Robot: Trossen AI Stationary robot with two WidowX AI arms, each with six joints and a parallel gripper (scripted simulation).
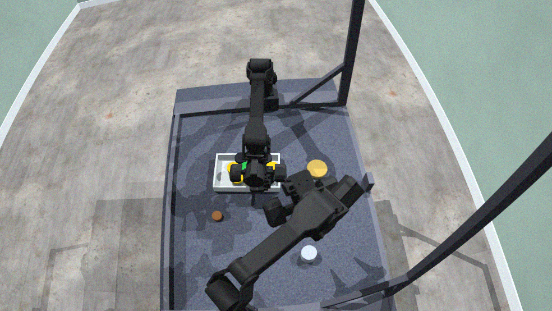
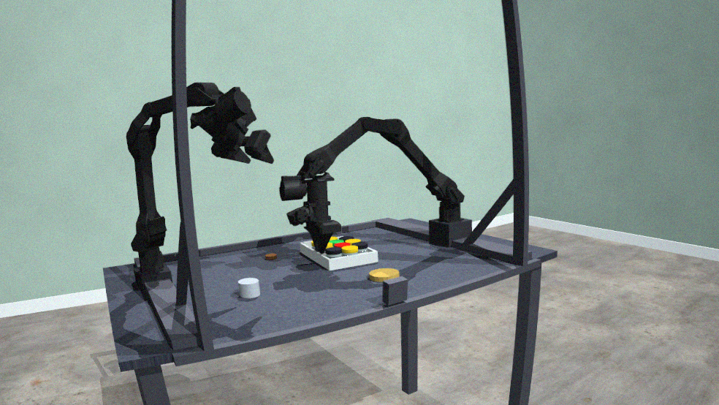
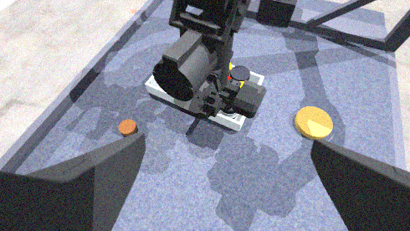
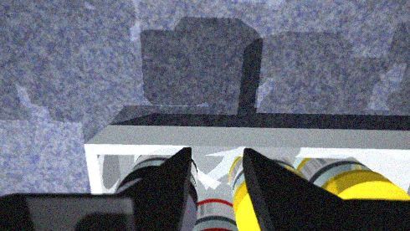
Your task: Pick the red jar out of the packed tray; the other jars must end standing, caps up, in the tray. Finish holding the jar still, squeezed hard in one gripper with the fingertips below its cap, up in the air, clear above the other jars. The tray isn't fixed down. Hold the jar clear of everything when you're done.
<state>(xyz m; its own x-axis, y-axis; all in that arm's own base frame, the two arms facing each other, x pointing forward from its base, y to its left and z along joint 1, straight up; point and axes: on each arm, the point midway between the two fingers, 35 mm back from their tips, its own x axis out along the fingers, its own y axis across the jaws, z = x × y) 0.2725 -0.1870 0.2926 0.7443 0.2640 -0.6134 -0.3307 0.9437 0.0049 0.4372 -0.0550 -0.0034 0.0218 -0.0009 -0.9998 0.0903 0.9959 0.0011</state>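
My right gripper is now 1 cm past the black-capped jar, 12 cm to the left of it and 4 cm above it. The rest, counted from my right hand: green jar (5 cm ahead, 7 cm to the right, 4 cm below); yellow jar (3 cm ahead, 11 cm to the right, 4 cm below); red jar (1 cm ahead, 7 cm to the right, 4 cm below).
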